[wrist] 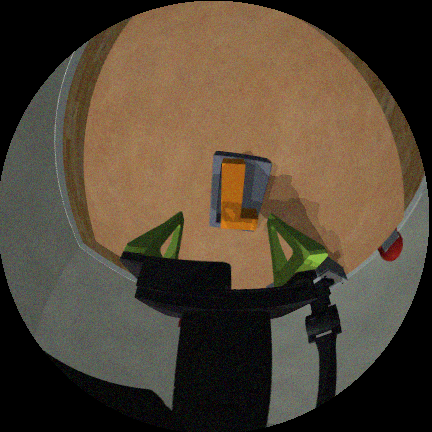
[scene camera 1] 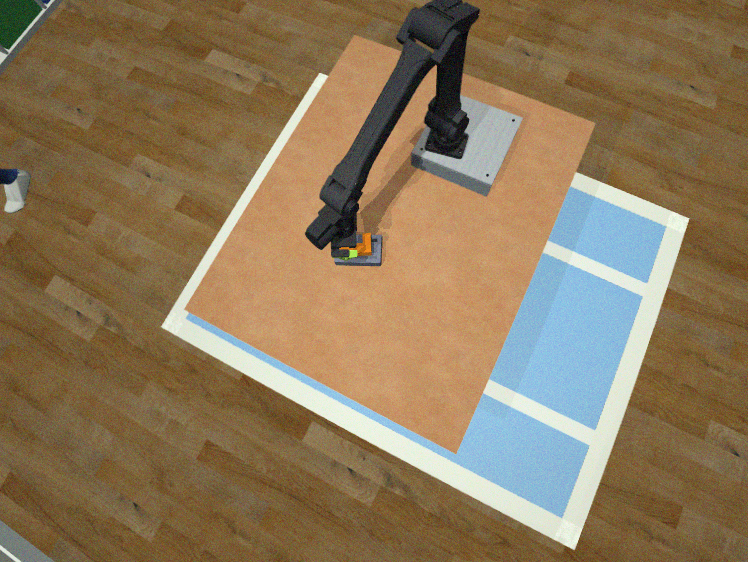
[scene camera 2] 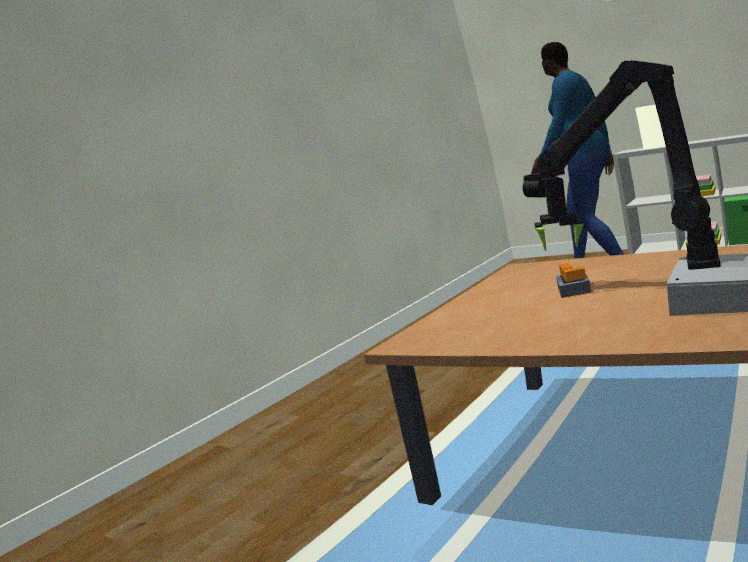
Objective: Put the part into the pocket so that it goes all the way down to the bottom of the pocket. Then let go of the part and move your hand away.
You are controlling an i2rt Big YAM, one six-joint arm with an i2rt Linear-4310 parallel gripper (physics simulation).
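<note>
The orange L-shaped part is on the grey pocket block. In scene camera 2 it stands well above the block's top. In the wrist view its long bar runs along the left side of the opening, and its short leg covers the near rim. Pocket floor shows to the right of the bar. How deep its underside sits is hidden. My gripper is open and empty, above the part and apart from it, with one green finger to each side in the wrist view.
The block stands on the tan table. The arm's grey base plate is farther back on the table. A person and a shelf unit are beyond the table.
</note>
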